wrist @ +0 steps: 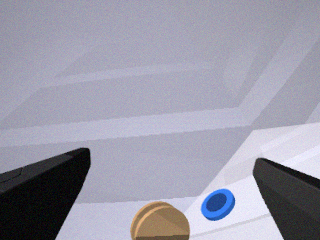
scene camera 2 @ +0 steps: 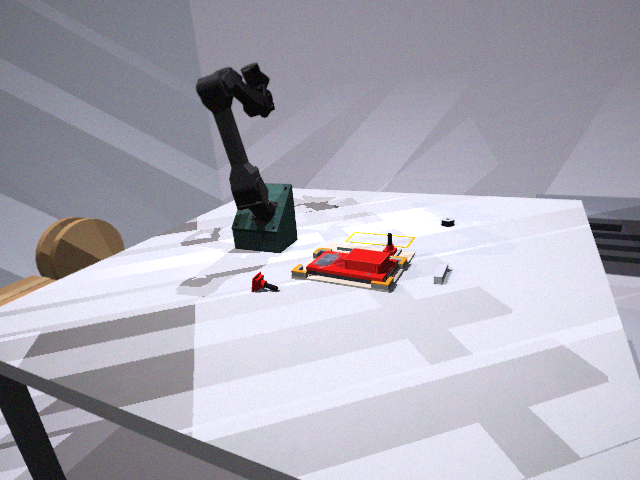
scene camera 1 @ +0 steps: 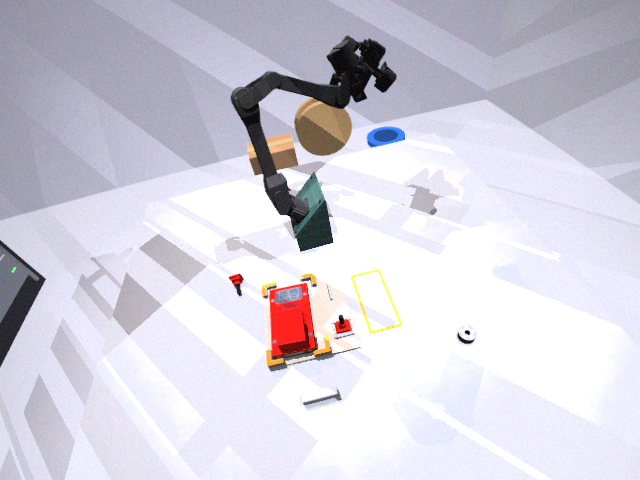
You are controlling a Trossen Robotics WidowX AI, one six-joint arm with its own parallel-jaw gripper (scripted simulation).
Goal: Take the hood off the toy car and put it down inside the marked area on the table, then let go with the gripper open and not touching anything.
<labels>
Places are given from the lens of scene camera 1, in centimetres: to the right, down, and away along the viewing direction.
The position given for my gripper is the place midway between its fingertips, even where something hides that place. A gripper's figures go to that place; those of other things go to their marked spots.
my gripper (scene camera 1: 372, 53): 16, -58, 96
red hood (scene camera 1: 289, 324): -8, 21, 79
</labels>
